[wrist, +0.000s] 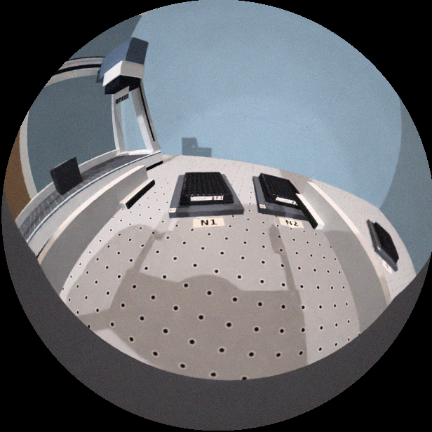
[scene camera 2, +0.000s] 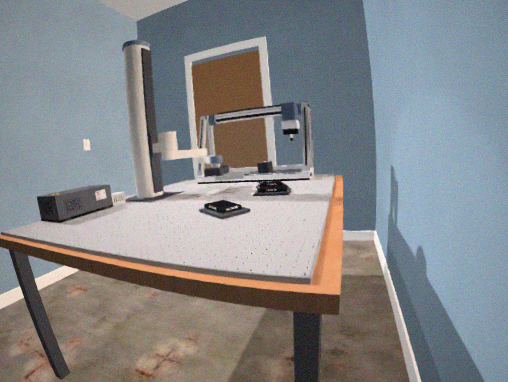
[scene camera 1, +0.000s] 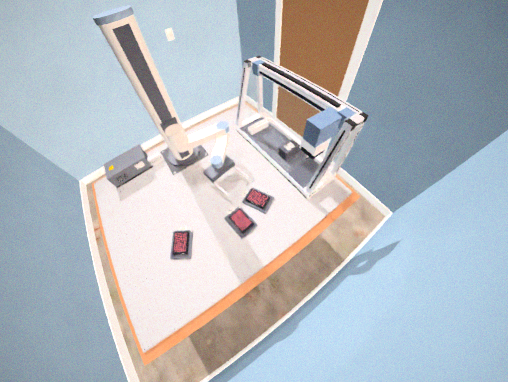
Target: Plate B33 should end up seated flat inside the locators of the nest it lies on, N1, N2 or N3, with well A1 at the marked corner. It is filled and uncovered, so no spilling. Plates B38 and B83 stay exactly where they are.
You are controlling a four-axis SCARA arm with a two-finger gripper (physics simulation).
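Note:
My gripper (scene camera 1: 242,194) (wrist: 224,178) is open and empty, above the table in front of nests N1 and N2. A black plate with red wells (scene camera 1: 258,198) (wrist: 206,186) lies on grey nest N1 (scene camera 1: 263,209) (wrist: 231,210), between the fingers' lines of view. Another plate (scene camera 1: 241,220) (wrist: 278,187) lies on nest N2 (scene camera 1: 243,234) (wrist: 270,210), partly hidden by the right finger in the wrist view. A third plate (scene camera 1: 181,242) (scene camera 2: 223,205) (wrist: 386,239) lies on nest N3 (scene camera 1: 180,257) (scene camera 2: 223,215). I cannot read surely which plate is B33, or tell its seating.
A gantry machine (scene camera 1: 310,89) (scene camera 2: 309,142) (wrist: 143,112) stands beyond the nests, near N1. A dark box (scene camera 1: 127,166) (scene camera 2: 75,201) stands near the arm's column (scene camera 1: 145,82) (scene camera 2: 135,120). N2 lies close beside N1; N3 lies farther off. The table has an orange edge (scene camera 1: 240,292).

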